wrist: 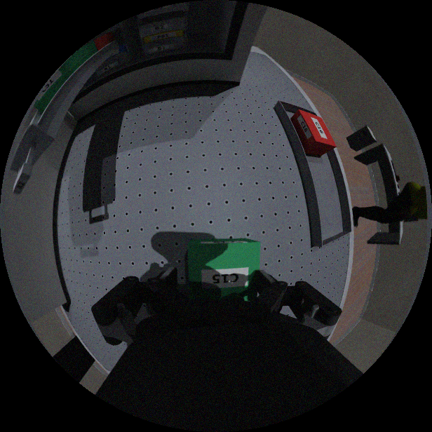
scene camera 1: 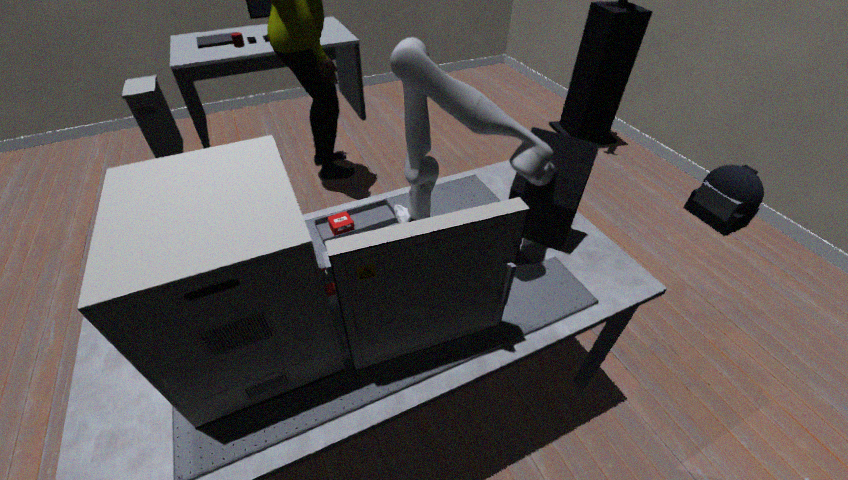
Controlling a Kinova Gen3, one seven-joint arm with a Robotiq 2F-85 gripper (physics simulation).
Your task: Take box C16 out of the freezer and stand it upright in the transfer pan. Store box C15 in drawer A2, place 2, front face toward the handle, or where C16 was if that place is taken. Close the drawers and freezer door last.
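In the wrist view the green box C15 (wrist: 223, 257) stands on the perforated table top (wrist: 201, 160), its label facing the camera. My gripper (wrist: 219, 284) is open, with one finger on each side of the box and low over the table. The red box C16 (wrist: 313, 132) (scene camera 1: 340, 222) stands in the grey transfer pan (wrist: 306, 181) (scene camera 1: 372, 218) at the right. The freezer (scene camera 1: 194, 209) has its door (scene camera 1: 424, 280) swung open; the door hides my gripper and C15 in the scene view. The freezer's inside (wrist: 160, 36) shows dimly at the top.
A person in a yellow top (scene camera 1: 307, 59) (wrist: 407, 203) stands behind the table near a desk (scene camera 1: 235, 48). A tall black column (scene camera 1: 599, 71) stands beside the arm. A green box (wrist: 60, 76) and a dark bar (wrist: 98, 160) lie by the freezer opening.
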